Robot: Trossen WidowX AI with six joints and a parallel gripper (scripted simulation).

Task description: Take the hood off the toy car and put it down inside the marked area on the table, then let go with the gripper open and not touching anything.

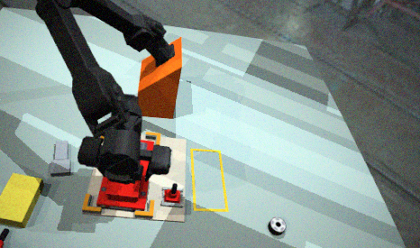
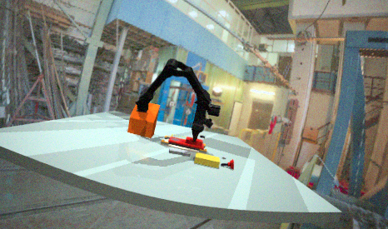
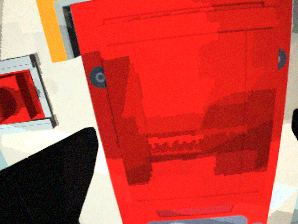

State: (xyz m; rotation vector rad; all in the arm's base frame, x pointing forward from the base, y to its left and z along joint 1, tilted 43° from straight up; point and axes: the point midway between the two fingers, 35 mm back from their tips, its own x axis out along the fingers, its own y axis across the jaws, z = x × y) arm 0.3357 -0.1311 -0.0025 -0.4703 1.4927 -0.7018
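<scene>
Right now the red hood is 1 cm below my gripper tip. The rest, counted from my gripper tip: yellow block: 23 cm to the right, 4 cm ahead, 3 cm below; black-and-white wheel: 36 cm to the left, 11 cm ahead, 4 cm below.
</scene>
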